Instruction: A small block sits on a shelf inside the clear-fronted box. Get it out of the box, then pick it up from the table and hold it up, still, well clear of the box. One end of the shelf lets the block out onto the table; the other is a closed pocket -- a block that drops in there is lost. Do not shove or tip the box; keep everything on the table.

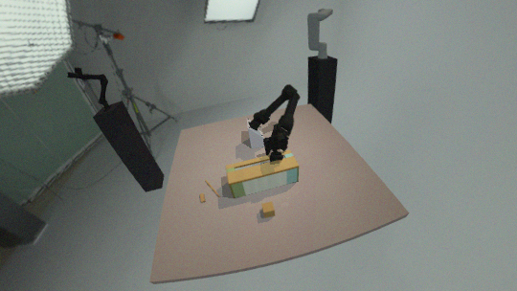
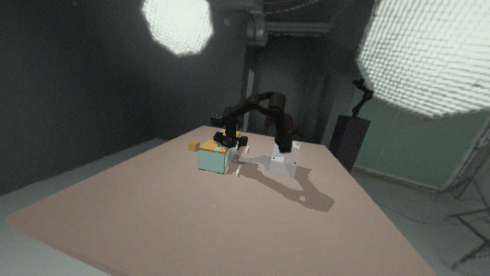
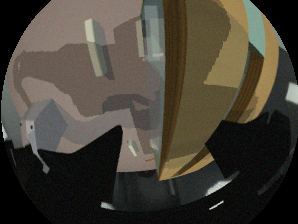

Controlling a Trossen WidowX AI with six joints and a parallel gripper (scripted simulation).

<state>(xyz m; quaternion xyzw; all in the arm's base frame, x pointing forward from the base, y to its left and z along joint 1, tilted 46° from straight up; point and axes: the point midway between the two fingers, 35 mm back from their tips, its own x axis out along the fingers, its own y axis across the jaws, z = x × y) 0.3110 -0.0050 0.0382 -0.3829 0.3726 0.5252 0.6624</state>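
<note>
The brownish block lies 40 mm ahead of my gripper tip and 30 mm to the right of it. Also, from my gripper tip: thin stick 10 mm ahead, 370 mm to the right, 90 mm below; box 30 mm ahead, 70 mm to the right, 30 mm below.
</note>
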